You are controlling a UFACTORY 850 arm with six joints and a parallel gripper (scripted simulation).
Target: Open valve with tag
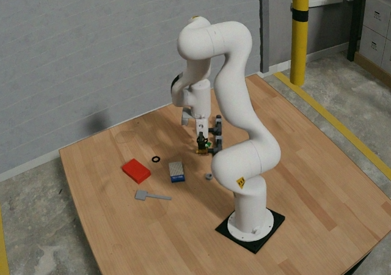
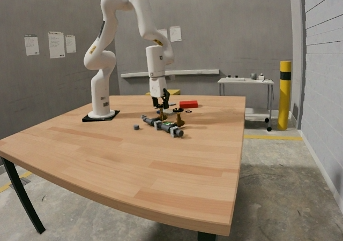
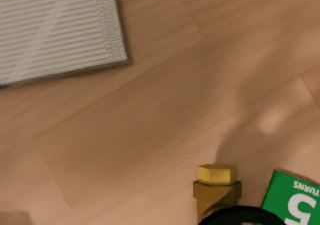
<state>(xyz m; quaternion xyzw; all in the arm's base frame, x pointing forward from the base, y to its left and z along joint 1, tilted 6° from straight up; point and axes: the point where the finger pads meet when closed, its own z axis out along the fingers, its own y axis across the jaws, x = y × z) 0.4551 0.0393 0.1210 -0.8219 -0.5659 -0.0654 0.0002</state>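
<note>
Right now the green tag is 50 mm ahead of my hand, 30 mm to the right of it and 90 mm below it. From my hand the other things lie so: red block 330 mm to the left, 80 mm below; grey paddle-shaped tool 160 mm behind, 300 mm to the left, 90 mm below; blue-and-grey box 70 mm behind, 150 mm to the left, 80 mm below.
</note>
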